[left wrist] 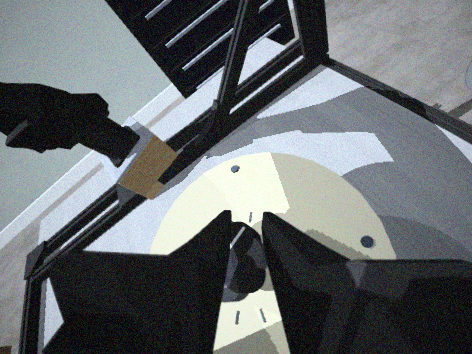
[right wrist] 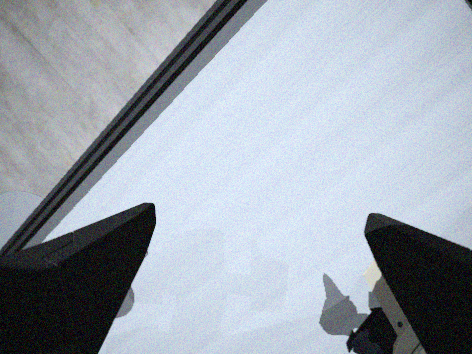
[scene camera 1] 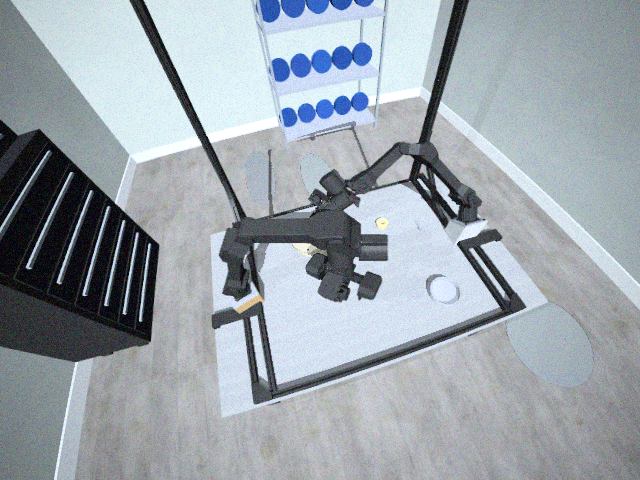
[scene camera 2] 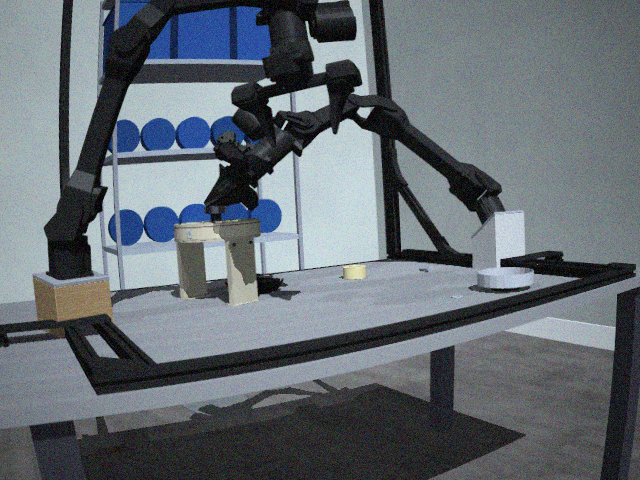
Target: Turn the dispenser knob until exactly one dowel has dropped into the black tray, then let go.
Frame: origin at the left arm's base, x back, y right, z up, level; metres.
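Seen in the pictures: left gripper, fingertip midpoint: [left wrist: 246, 218] [scene camera 2: 206, 207]; right gripper, fingertip midpoint: [right wrist: 260, 218] [scene camera 2: 303, 140]; left arm's base at its link origin: [scene camera 1: 468, 219] [scene camera 2: 497, 223]; right arm's base at its link origin: [left wrist: 122, 146] [scene camera 1: 240, 290] [scene camera 2: 69, 274].
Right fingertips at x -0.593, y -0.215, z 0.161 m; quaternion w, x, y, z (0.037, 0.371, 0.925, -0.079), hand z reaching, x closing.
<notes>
Offsets run from my right fingertips to a thing's middle. Level surfaces: height alone.
The cream dispenser @(dy +0.303, dx -0.035, dz -0.131 m) [scene camera 1: 305, 249] [scene camera 2: 241, 268] [left wrist: 215, 192] stands on its legs under a round top. My left gripper [scene camera 2: 221, 205] [left wrist: 246, 218] reaches down to that top. Its fingers stand close together on the black dispenser knob @(dy +0.303, dx -0.035, dz -0.115 m) [scene camera 2: 215, 210] [left wrist: 247, 272], whose white line shows between them in the left wrist view. The fingers partly hide the knob. The black tray @(dy +0.337, dx +0.047, dz -0.250 m) [scene camera 2: 269, 284] [right wrist: 374, 334] lies low beside the dispenser's legs, partly covered; its inside cannot be made out. No dowel can be made out. My right gripper [right wrist: 260, 218] is wide open and empty, high above the table.
A small yellow ring @(dy +0.358, dx +0.289, dz -0.249 m) [scene camera 1: 378, 225] [scene camera 2: 354, 273] and a white round dish @(dy -0.010, dx +0.387, dz -0.246 m) [scene camera 1: 443, 289] [scene camera 2: 505, 279] stand on the table @(dz -0.262 m) [scene camera 1: 330, 335] to the right of the dispenser. A dark frame rail [scene camera 1: 392, 352] [scene camera 2: 289, 351] borders the table. The right arm crosses over the left gripper in scene camera 1.
</notes>
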